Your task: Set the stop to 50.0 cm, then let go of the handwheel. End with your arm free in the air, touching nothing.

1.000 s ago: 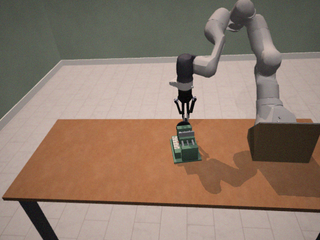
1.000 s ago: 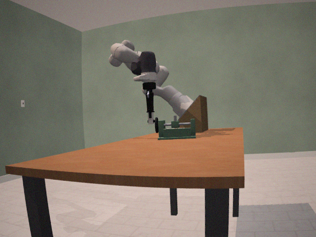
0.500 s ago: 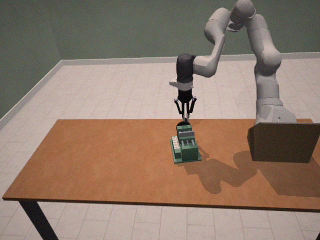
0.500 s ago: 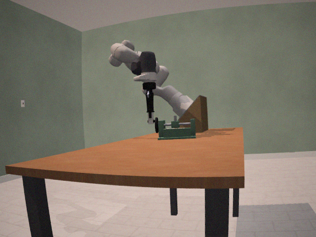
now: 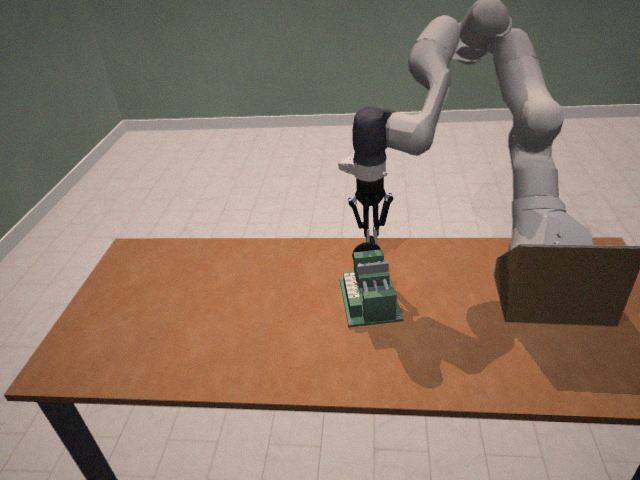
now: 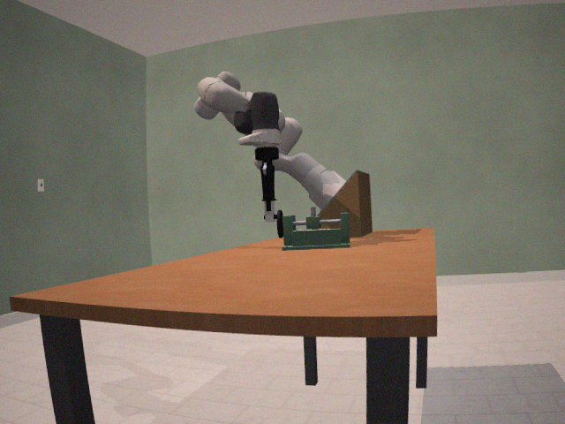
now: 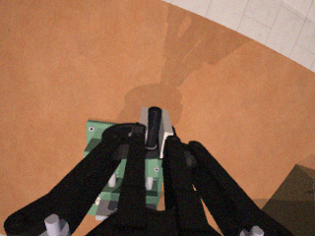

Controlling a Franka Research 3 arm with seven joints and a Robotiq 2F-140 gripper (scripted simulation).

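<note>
Now: hand 20 mm to the right of the black handwheel and 20 mm above it. Also, from my hand: sliding stop block: 20 mm ahead, 140 mm to the left, 30 mm below.
</note>
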